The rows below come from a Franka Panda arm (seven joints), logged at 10 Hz.
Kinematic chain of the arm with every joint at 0, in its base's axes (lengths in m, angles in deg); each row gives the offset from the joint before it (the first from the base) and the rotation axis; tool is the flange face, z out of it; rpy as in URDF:
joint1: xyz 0 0 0.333 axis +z
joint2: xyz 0 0 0 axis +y
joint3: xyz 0 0 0.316 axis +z
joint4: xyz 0.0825 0 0 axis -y
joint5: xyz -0.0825 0 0.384 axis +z
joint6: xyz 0 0 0 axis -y
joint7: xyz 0.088 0 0 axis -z
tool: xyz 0 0 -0.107 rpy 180 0 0
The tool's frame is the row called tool.
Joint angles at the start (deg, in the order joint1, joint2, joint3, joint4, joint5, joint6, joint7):
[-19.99 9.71 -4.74 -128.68 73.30 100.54 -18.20]
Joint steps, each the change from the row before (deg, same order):
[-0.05 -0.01 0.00 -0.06 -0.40 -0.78 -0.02]
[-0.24 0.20 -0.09 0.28 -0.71 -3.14 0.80]
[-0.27 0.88 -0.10 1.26 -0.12 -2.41 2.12]
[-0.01 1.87 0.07 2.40 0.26 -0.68 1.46]
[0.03 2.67 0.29 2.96 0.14 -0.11 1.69]
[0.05 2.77 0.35 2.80 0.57 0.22 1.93]
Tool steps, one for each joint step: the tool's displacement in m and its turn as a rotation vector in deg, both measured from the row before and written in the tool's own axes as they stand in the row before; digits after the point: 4 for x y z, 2 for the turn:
[-0.0016 0.0007 0.0009 -0.11 -0.84 -0.03]
[-0.0041 -0.0007 0.0018 0.42 -2.90 0.73]
[0.0019 -0.0037 -0.0005 0.67 -1.89 1.86]
[0.0102 -0.0059 -0.0001 0.25 -0.43 0.97]
[0.0150 -0.0042 0.0021 -0.16 -0.20 1.35]
[0.0159 -0.0027 0.0033 0.17 0.05 1.84]

